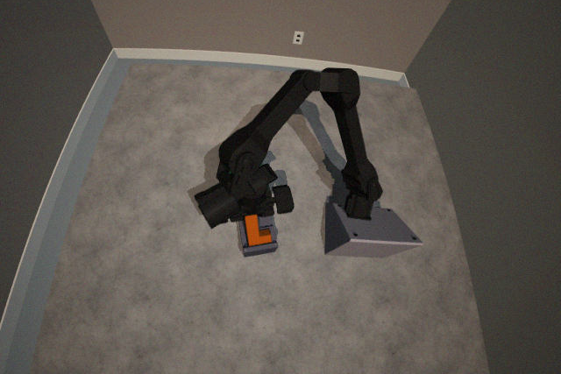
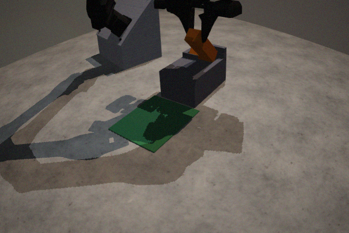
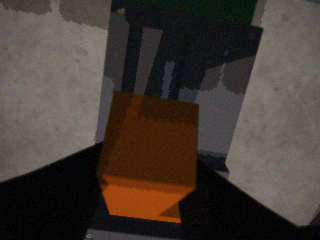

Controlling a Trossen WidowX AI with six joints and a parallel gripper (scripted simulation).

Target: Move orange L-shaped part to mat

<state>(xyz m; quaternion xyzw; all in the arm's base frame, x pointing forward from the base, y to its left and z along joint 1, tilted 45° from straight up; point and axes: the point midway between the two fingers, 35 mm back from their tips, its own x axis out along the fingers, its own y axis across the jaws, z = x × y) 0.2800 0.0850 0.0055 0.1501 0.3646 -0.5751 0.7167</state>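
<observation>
My gripper tip is 4 cm short of the green mat, 14 cm to the left of it and 14 cm above it. Also, from my gripper tip: orange L-shaped part (3 cm behind, 2 cm to the left, 3 cm below).
</observation>
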